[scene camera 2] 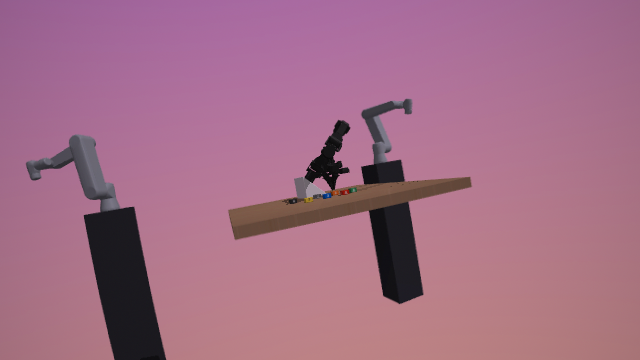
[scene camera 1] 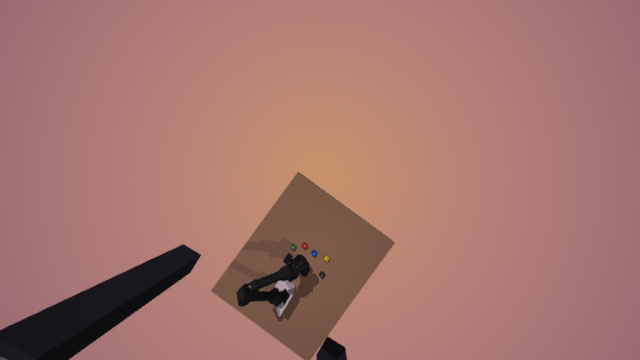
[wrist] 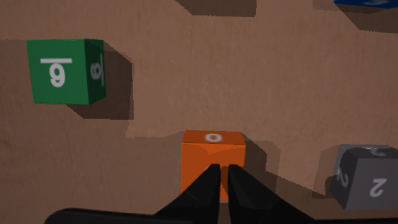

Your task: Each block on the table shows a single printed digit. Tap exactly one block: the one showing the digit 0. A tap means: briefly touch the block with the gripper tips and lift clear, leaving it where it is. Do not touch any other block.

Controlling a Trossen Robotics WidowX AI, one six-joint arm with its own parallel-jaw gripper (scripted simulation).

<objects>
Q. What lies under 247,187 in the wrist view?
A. The gripper.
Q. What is the gripper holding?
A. Nothing.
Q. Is the gripper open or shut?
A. Shut.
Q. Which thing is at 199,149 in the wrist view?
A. An orange block.
</objects>
